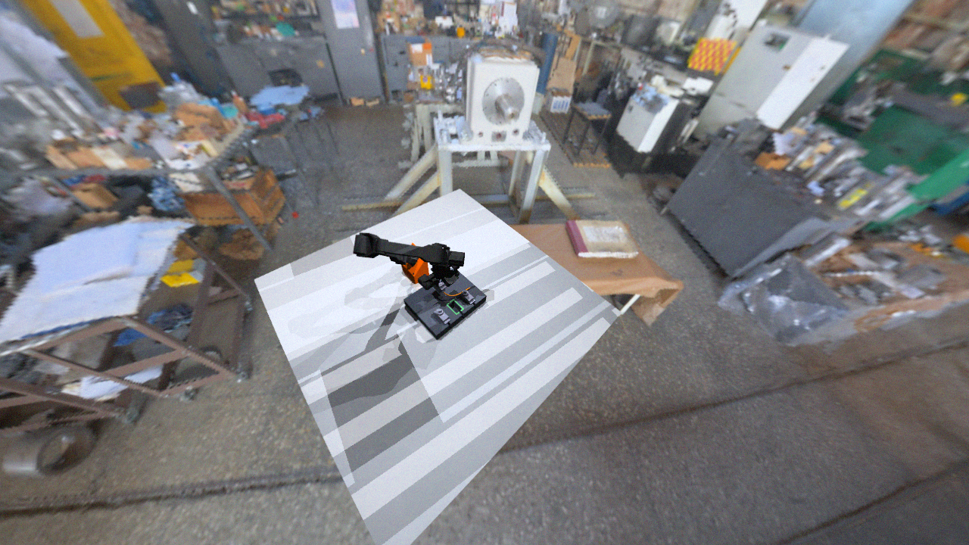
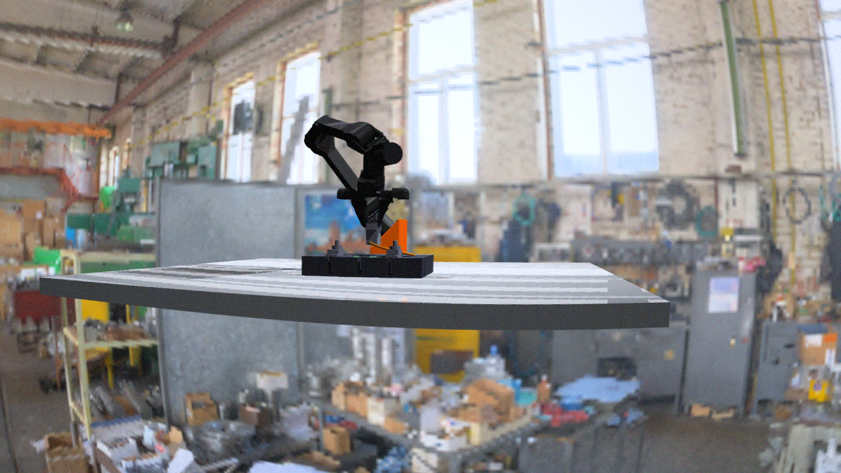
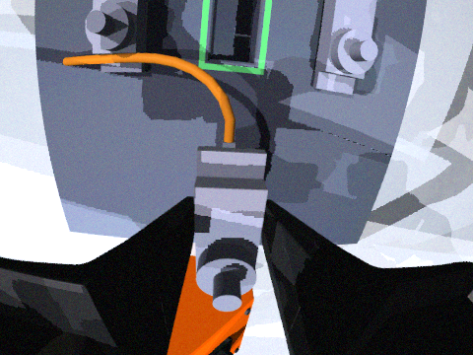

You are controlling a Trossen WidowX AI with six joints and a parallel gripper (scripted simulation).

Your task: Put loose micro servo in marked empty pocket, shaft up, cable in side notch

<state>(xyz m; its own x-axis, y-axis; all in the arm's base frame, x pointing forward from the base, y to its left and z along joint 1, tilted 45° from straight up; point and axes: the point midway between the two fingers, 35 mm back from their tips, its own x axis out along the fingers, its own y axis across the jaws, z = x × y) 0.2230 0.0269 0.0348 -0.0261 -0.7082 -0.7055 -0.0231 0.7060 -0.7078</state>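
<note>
The dark deck lies 10 cm below my gripper tip and 1 cm behind it.
</note>
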